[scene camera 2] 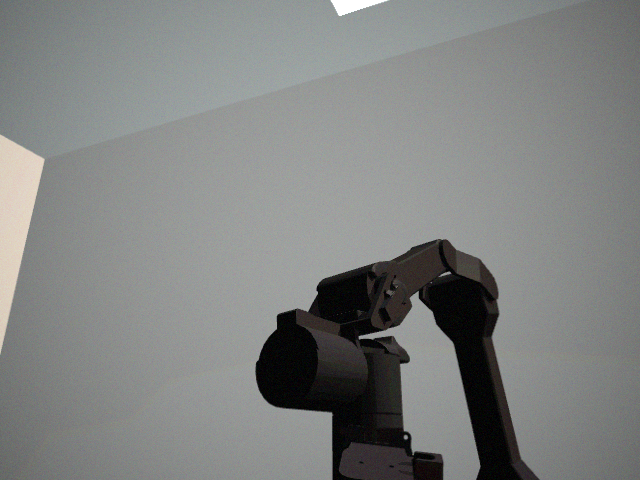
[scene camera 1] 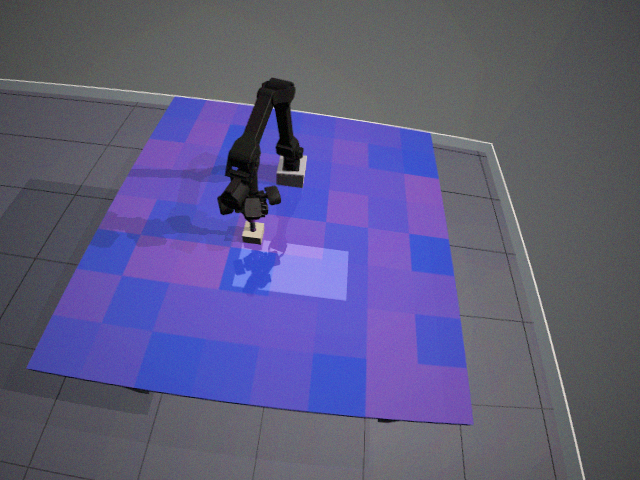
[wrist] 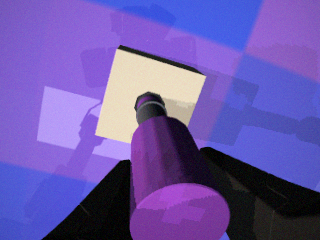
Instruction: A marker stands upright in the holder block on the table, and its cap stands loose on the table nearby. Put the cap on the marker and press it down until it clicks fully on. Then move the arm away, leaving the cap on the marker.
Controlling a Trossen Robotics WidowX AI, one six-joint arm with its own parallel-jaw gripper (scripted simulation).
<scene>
My gripper (scene camera 1: 251, 216) holds a marker cap.
</scene>
